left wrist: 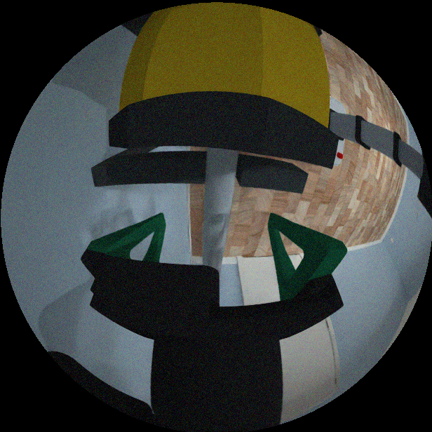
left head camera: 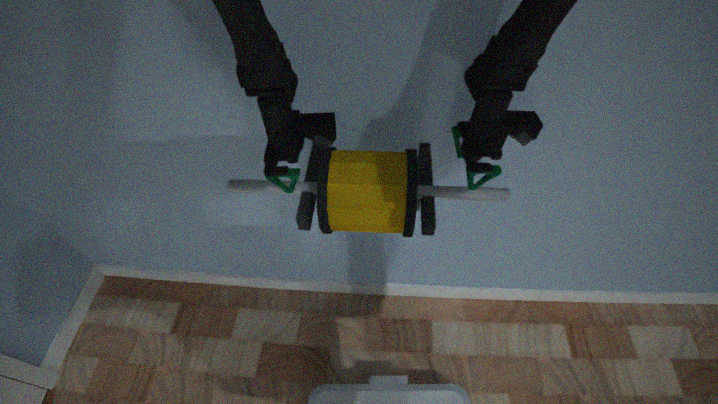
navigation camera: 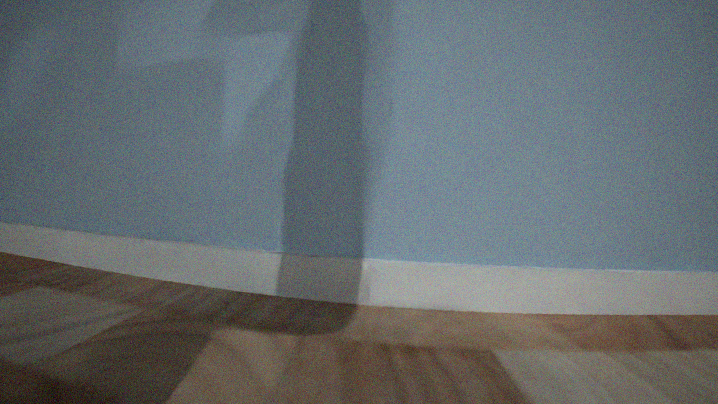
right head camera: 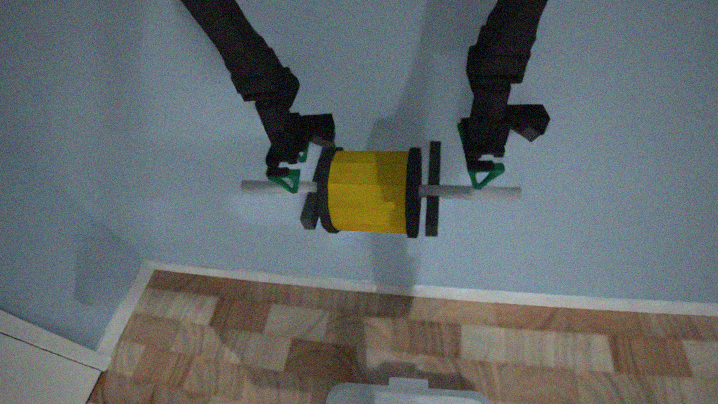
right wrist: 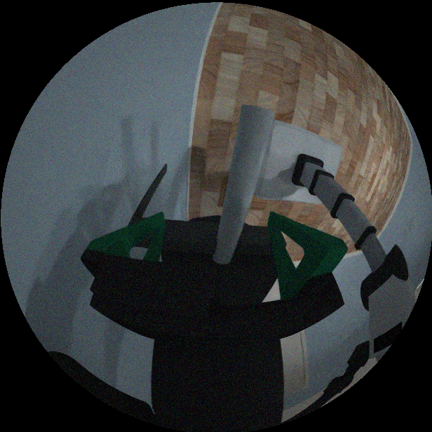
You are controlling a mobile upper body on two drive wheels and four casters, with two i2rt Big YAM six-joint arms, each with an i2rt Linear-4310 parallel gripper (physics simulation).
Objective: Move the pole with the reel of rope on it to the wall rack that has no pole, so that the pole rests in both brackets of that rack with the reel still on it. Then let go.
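Places are measured from the left arm's base along level axes (x right, y down, z ahead), in metres.
Pixels of known places: left gripper, fingertip midpoint: (left head camera: 292,176) (right head camera: 299,177); right gripper, fingertip midpoint: (left head camera: 466,173) (right head camera: 473,171).
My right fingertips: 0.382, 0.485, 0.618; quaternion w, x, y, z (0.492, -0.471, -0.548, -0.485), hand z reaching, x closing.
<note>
For each thing: its middle in the pictures, then the offset to it from my right fingertips, as dx, dy, dz. "*": a spot on its surface instead.
- pole, surface spot: (right head camera: 502,192) (left head camera: 493,193) * +0.058, +0.025, -0.036
- yellow reel, body centre: (right head camera: 374,190) (left head camera: 368,191) -0.212, +0.041, -0.013
The pole (left head camera: 492,193) (right head camera: 502,192) (left wrist: 220,190) (right wrist: 255,140) carries the yellow reel (left head camera: 367,190) (right head camera: 370,190) (left wrist: 215,55) between two dark wall brackets (left head camera: 305,211) (left head camera: 426,216) (right head camera: 309,213) (right head camera: 431,216), and its ends stick out past both. My left gripper (left head camera: 291,175) (right head camera: 297,173) (left wrist: 216,218) is open at the pole's left stretch; the pole runs between its green fingers in the left wrist view. My right gripper (left head camera: 464,171) (right head camera: 470,170) (right wrist: 216,217) is open at the right stretch, with the pole between its fingers in the right wrist view. The rack without a pole does not show.
A blue wall (left head camera: 602,200) (navigation camera: 527,125) stands behind the rack, with a white skirting board (left head camera: 552,294) (navigation camera: 502,286) along the wood floor. A room corner and a white panel (left head camera: 20,391) (right head camera: 45,361) are at the lower left. My pale base (left head camera: 386,394) (right head camera: 409,394) shows at the bottom.
</note>
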